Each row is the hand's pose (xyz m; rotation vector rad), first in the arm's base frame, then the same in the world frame.
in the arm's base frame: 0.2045 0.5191 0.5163 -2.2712 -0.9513 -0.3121
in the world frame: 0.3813 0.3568 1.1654 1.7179 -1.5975 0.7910
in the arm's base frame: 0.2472 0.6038 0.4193 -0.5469 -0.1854 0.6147
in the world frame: 0.3521 0.2333 1.1174 -1.1772 0.5311 -1.8480
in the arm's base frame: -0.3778 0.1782 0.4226 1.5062 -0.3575 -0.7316
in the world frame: 0.5200 0.8569 0.7240 -0.3887 -2.4285 -1.6789
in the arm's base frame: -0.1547 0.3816 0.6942 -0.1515 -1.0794 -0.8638
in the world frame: 0.6277 0.6905 1.0785 1.8443 0.7728 1.8098
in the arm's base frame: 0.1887 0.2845 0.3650 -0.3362 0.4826 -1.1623
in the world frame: 0.1823 0.5025 1.0337 0.0885 0.1310 2.5406
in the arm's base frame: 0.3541 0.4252 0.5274 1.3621 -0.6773 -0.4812
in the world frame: 0.2366 0.3734 1.2659 -0.8619 -2.2197 -1.5183
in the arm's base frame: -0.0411 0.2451 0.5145 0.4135 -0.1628 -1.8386
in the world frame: 0.3854 0.6888 1.0067 0.2777 1.1780 1.7059
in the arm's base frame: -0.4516 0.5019 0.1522 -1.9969 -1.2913 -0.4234
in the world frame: 0.6136 0.5239 0.4715 1.9717 -1.2228 0.7534
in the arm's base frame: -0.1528 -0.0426 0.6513 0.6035 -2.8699 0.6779
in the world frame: 0.3650 1.0242 1.0397 -2.3887 -1.0720 0.9072
